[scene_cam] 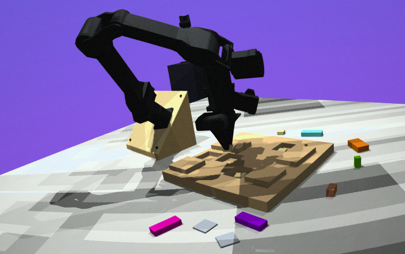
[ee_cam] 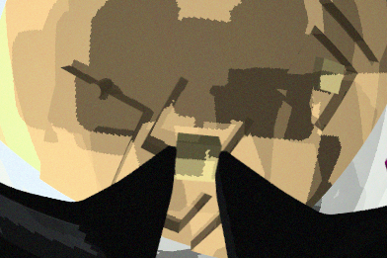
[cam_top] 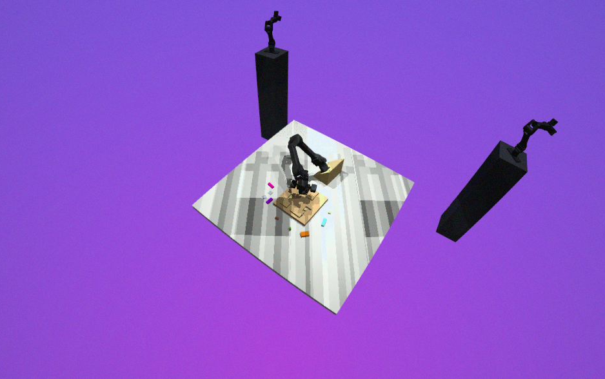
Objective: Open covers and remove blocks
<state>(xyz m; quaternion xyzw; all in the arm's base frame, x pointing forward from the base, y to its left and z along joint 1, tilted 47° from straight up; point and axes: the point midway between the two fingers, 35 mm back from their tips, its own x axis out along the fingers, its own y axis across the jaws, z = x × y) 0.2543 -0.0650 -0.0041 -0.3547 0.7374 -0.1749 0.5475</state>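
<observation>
My gripper tip is now 4 cm short of the tan puzzle board and 3 cm above it. From my gripper tip the other things lie so: cyan piece: 11 cm ahead, 25 cm to the left, 4 cm below; then magenta piece: 5 cm ahead, 26 cm to the right, 4 cm below; then purple piece: 18 cm ahead, 18 cm to the right, 4 cm below.
</observation>
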